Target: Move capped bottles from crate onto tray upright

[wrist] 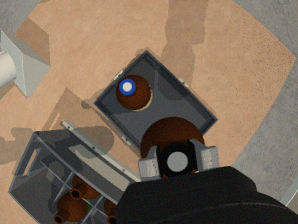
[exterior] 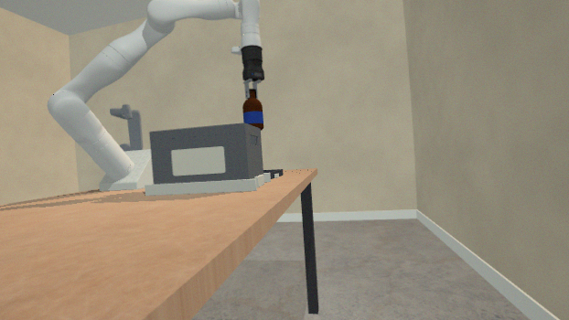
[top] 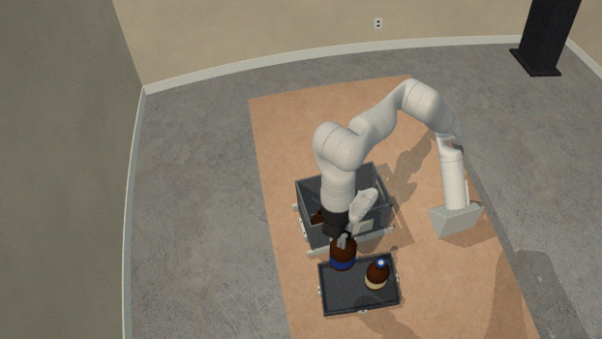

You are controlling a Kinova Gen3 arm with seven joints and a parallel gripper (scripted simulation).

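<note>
Right now my hand is 310 mm above the dark tray, 60 mm past it and 20 mm to the right of it. The rest, counted from my hand: crate (250 mm to the right, 240 mm below, 50 mm behind).
</note>
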